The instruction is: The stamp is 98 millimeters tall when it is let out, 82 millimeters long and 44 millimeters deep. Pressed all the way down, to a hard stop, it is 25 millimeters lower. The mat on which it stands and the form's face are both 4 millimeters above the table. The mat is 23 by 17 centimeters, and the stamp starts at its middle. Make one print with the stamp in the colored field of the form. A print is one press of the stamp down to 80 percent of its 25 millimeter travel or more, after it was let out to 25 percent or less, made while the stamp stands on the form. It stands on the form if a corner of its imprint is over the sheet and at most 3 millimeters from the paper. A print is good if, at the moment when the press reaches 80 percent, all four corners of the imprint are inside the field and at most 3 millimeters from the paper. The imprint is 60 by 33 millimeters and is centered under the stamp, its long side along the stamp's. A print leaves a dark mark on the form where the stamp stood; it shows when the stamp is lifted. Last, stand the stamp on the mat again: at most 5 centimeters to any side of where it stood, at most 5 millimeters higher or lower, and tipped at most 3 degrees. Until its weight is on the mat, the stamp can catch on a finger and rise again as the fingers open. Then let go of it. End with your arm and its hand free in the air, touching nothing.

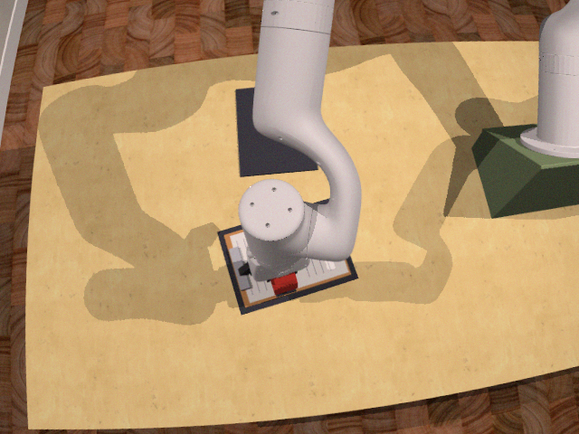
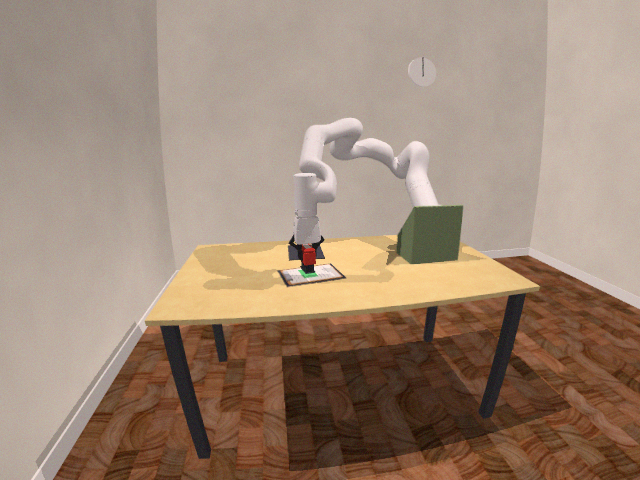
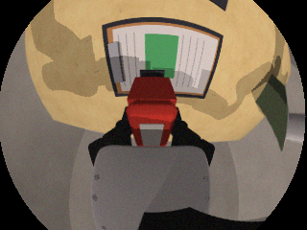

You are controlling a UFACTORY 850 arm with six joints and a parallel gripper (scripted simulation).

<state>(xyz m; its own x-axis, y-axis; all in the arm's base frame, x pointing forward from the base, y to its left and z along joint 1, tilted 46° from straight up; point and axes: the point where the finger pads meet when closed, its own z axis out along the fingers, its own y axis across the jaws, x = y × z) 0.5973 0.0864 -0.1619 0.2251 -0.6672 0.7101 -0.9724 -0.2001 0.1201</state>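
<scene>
Right now the form is 50 mm to the right of my hand and 100 mm below it. From my hand the other things lie so: mat 10 mm behind, 350 mm to the right, 100 mm below; red stamp 20 mm below.
</scene>
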